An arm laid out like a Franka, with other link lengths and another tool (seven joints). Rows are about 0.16 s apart.
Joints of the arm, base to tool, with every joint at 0 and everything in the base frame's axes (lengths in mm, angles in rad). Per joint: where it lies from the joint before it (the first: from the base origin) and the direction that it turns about. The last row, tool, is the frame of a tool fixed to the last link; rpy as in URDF.
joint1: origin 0 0 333 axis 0 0 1
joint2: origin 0 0 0 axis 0 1 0
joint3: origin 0 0 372.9 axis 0 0 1
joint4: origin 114.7 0 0 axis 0 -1 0
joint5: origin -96.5 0 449.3 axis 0 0 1
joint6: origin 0 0 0 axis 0 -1 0
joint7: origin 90.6 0 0 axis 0 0 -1
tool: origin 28 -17 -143 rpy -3.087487 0 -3.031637
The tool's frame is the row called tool.
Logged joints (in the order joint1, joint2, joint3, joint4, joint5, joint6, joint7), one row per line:
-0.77 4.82 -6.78 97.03 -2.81 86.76 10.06
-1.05 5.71 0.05 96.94 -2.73 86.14 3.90
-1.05 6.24 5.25 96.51 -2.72 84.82 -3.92
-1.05 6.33 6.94 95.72 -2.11 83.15 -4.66
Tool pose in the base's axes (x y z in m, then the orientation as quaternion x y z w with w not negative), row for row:
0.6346 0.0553 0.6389 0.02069 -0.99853 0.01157 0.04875
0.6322 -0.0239 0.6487 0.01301 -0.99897 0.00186 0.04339
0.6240 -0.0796 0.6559 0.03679 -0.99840 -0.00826 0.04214
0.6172 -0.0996 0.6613 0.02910 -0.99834 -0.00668 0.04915
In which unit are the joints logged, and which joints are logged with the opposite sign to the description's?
The joints are logged in degrees. Opposite sign: joint2, joint3, joint4, joint5.
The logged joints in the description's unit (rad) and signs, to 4 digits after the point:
-0.0134 -0.0841 0.1183 -1.6935 0.0490 1.5142 0.1756
-0.0183 -0.0997 -0.0009 -1.6919 0.0476 1.5034 0.0681
-0.0183 -0.1089 -0.0916 -1.6844 0.0475 1.4804 -0.0684
-0.0183 -0.1105 -0.1211 -1.6706 0.0368 1.4512 -0.0813

